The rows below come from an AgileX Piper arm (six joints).
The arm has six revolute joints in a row. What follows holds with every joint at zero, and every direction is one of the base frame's.
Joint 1 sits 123 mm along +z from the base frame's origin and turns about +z.
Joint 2 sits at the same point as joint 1 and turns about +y.
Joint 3 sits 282.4 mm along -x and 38.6 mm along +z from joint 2 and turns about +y.
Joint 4 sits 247.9 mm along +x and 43.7 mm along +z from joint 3 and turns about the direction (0.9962, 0, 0.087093).
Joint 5 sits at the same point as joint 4 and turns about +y.
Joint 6 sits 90.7 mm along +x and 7.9 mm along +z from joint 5 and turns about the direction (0.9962, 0, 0.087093).
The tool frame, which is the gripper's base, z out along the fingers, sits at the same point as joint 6; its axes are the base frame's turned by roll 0, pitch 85.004 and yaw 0 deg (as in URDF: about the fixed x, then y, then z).
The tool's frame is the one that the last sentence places.
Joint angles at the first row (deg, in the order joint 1, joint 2, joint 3, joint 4, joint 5, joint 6):
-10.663, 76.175, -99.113, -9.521, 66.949, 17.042
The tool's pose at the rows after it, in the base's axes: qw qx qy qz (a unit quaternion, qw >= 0); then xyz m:
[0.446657 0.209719 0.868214 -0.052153 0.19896 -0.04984 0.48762]
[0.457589 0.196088 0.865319 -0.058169 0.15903 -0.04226 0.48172]
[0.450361 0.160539 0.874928 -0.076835 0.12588 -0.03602 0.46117]
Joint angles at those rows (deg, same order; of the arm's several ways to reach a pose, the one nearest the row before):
-10.661, 67.153, -91.948, -8.353, 66.949, 15.949
-10.661, 59.022, -85.334, -8.312, 66.949, 14.202
-10.661, 51.181, -76.916, -8.312, 66.948, 9.509

